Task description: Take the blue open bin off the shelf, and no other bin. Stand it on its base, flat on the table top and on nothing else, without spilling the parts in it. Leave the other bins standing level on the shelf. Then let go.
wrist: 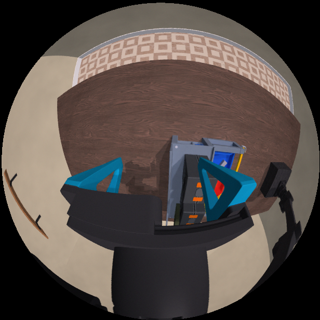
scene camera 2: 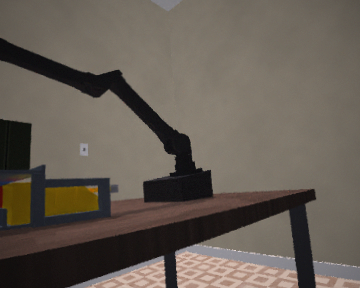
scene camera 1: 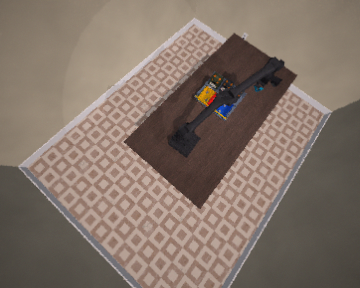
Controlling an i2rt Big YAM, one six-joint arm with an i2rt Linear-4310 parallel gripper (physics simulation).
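Places are measured from the arm's base along level axes (x ahead, y left, z up), in centimetres.
Where they show: gripper, fingertip midpoint: (scene camera 1: 259, 87); arm's base, link origin: (scene camera 2: 186, 174) (scene camera 1: 180, 139).
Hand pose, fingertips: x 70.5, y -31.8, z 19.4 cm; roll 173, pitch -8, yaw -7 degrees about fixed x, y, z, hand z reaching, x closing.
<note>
Each offset is from my fingertips to the top centre of the thing. "spot": to the spot under its first point. Level surfaces: height alone.
The blue open bin {dx -16.0, dy +13.9, dz -21.5 cm} (scene camera 1: 225, 110) (wrist: 223, 158) is in the grey-blue shelf {spot: dx -7.7, dy +43.3, dz -24.9 cm} (scene camera 2: 37, 200) (wrist: 177, 172), at the end of a row. In the wrist view the right finger and shelf parts partly cover it; parts inside it cannot be made out. A red bin (scene camera 1: 212, 101) (wrist: 219, 188) is beside it, and a yellow bin {dx -13.5, dy +36.1, dz -21.5 cm} (scene camera 1: 205, 95) (scene camera 2: 72, 201) is farther along. My gripper (wrist: 160, 161) is open and empty, its teal fingers wide apart. In the wrist view the right finger overlaps the shelf and the left finger is over the table. In scene camera 1 it is beyond the shelf from the arm base.
Dark boxes with orange marks (wrist: 192, 194) stand on top of the shelf, between the fingers' line of view and the bins; dark boxes {dx -3.9, dy +35.2, dz -9.7 cm} (scene camera 2: 17, 145) also show in scene camera 2. The arm base (scene camera 1: 184, 140) (scene camera 2: 178, 187) (wrist: 276, 179) stands on the brown table {dz -29.6 cm} (scene camera 1: 200, 175) (wrist: 150, 100).
</note>
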